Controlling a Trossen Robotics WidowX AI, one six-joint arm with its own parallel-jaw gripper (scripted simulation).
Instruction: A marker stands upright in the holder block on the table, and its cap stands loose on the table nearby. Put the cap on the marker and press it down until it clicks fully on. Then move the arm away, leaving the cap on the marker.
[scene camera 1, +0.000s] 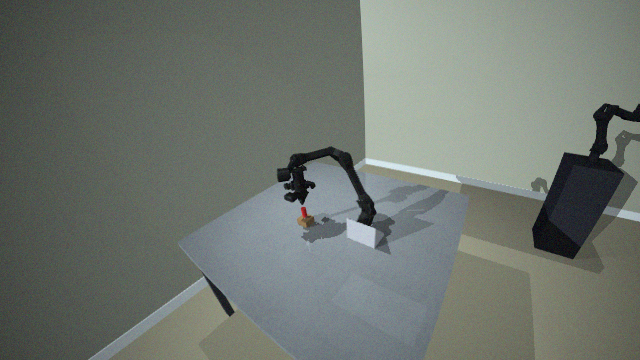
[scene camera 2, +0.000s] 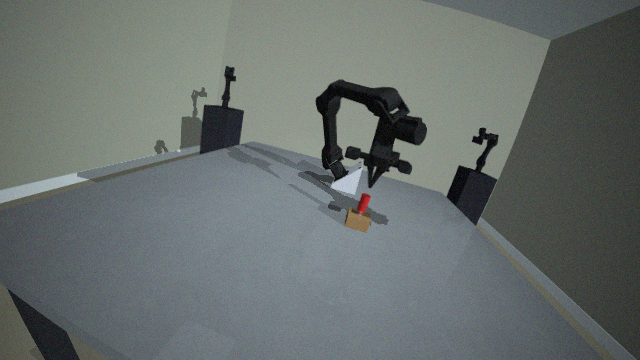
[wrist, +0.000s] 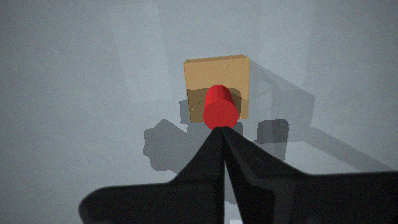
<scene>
My gripper (scene camera 2: 369, 187) is shut, with nothing in its grasp. Further things: a red cap (wrist: 219, 109).
My gripper also shows in the wrist view (wrist: 221, 133).
</scene>
